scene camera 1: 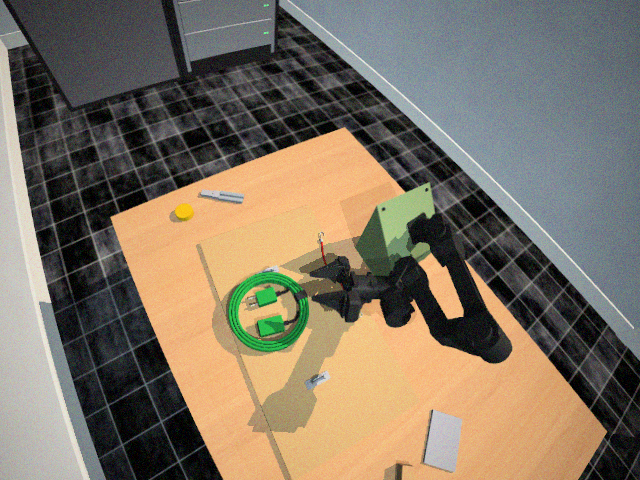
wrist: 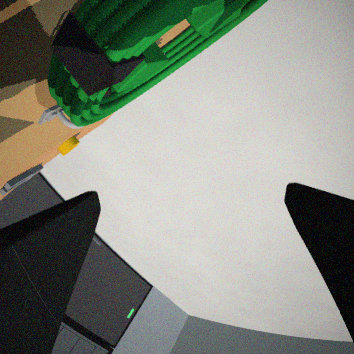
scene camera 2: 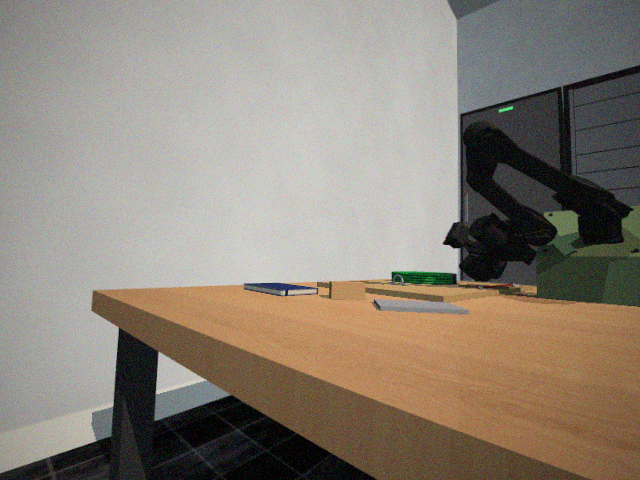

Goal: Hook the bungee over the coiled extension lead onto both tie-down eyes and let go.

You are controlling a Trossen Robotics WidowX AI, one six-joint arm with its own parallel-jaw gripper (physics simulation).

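Where they show: gripper, fingertip midpoint: (scene camera 1: 310, 285) (wrist: 193, 196) (scene camera 2: 454, 251); arm's base at its link origin: (scene camera 1: 418, 228) (scene camera 2: 601, 234).
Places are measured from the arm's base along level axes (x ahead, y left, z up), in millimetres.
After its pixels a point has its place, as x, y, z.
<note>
The coiled green extension lead (scene camera 1: 268, 346) {465, 24, -106} (scene camera 2: 423, 277) {383, 39, -115} (wrist: 100, 30) {324, -25, -117} lies flat on the thin tan board (scene camera 1: 361, 428) {386, 294, -134} (scene camera 2: 444, 297) {233, 333, -136}, its plug and socket inside the coil. One tie-down eye (scene camera 1: 270, 269) {360, -143, -112} (wrist: 50, 114) {343, -139, -130} is at the coil's far edge. The other tie-down eye (scene camera 1: 317, 380) {412, 149, -108} (scene camera 2: 397, 279) stands apart from the coil, nearer scene camera 1. The red bungee (scene camera 1: 323, 253) {205, -114, -129} (scene camera 2: 504, 285) {203, -116, -130} shows a short length and a pale end hook; the rest is hidden by the gripper. My gripper (scene camera 1: 311, 284) {317, -32, -38} (scene camera 2: 461, 255) {317, -32, -38} (wrist: 193, 196) {317, -32, -38} is open and empty, above the board beside the coil.
A green angled stand (scene camera 1: 408, 206) {15, -52, 46} (scene camera 2: 568, 279) {59, 50, -100} is beside the arm. A yellow disc (scene camera 1: 184, 211) {478, -435, -127} (wrist: 68, 145) {468, -417, -133} and a grey tool (scene camera 1: 222, 196) {358, -435, -134} (wrist: 22, 178) {346, -416, -136} lie by the far edge. A grey slab (scene camera 1: 443, 440) {241, 440, -140} (scene camera 2: 421, 306) {226, 459, -140}, a wooden block (scene camera 2: 347, 290) {362, 449, -130} and a blue notebook (scene camera 2: 279, 288) {479, 502, -134} also lie there on the table.
</note>
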